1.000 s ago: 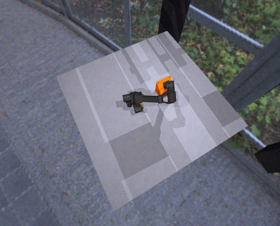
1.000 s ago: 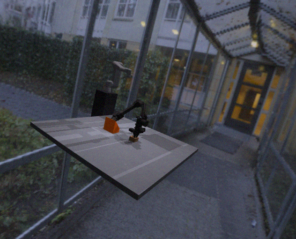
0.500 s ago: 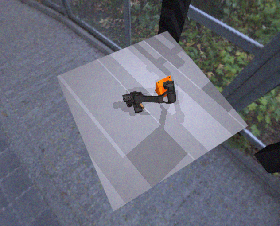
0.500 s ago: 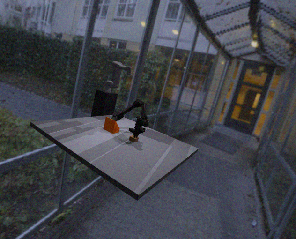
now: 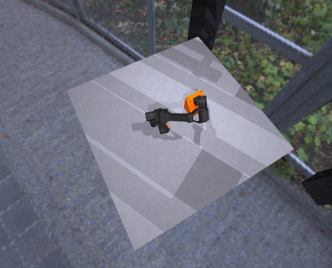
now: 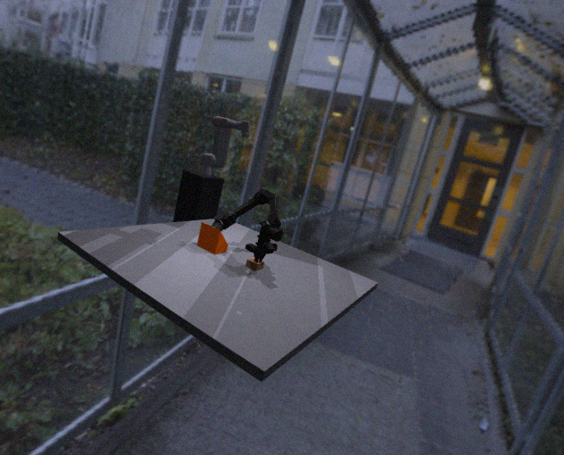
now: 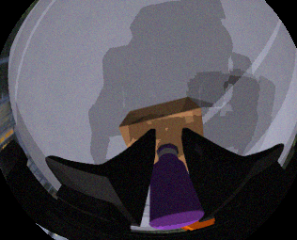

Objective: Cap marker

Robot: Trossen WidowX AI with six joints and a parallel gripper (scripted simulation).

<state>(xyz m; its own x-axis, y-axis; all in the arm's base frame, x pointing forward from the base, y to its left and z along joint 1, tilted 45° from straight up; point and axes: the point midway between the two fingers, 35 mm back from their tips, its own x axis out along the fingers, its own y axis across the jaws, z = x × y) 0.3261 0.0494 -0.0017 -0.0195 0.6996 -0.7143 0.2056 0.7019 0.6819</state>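
Now: gripper tip 2 cm past the purple cap and 5 cm below it. From my gripper tip the other things lie so: holder block (2 cm behind, 2 cm below).
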